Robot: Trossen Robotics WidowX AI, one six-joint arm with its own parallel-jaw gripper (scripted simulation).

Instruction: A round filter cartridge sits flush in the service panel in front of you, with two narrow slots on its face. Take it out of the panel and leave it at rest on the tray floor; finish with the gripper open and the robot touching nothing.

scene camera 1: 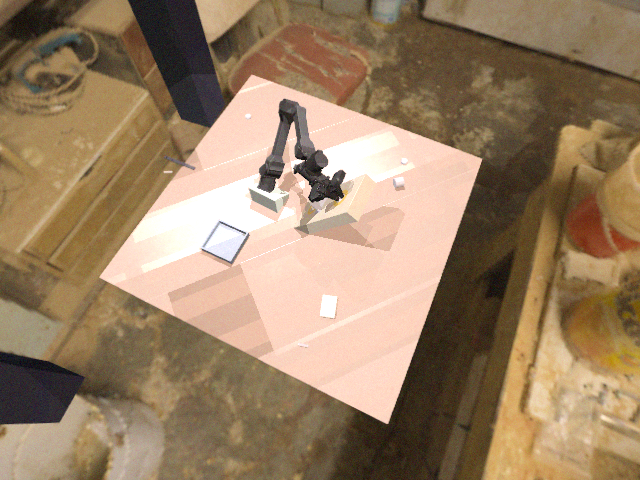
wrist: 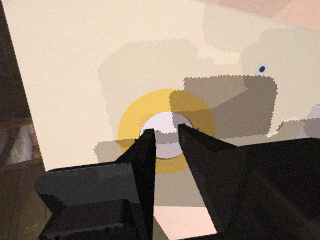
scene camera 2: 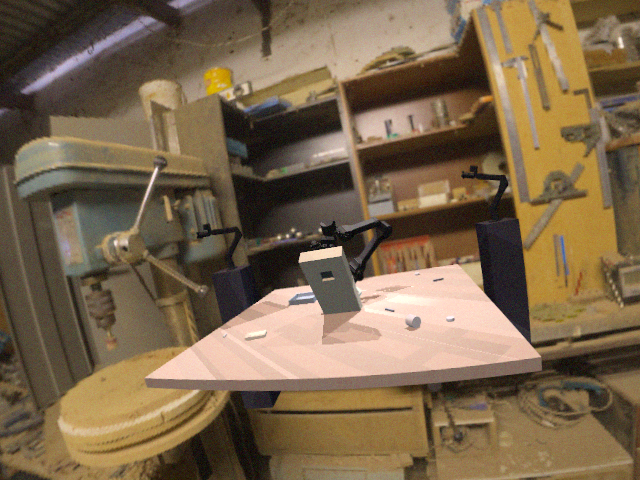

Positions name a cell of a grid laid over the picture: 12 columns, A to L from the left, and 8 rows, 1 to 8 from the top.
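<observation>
You'd see my gripper (scene camera 1: G4) here, and the wrist view shows my gripper (wrist: G5) as well. There's a cream service panel (scene camera 1: G4), and the wrist view has the panel (wrist: D3) too. I can also see a round filter cartridge (wrist: G5), but scene camera 2 does not show the cartridge, hidden by the cream service panel.
</observation>
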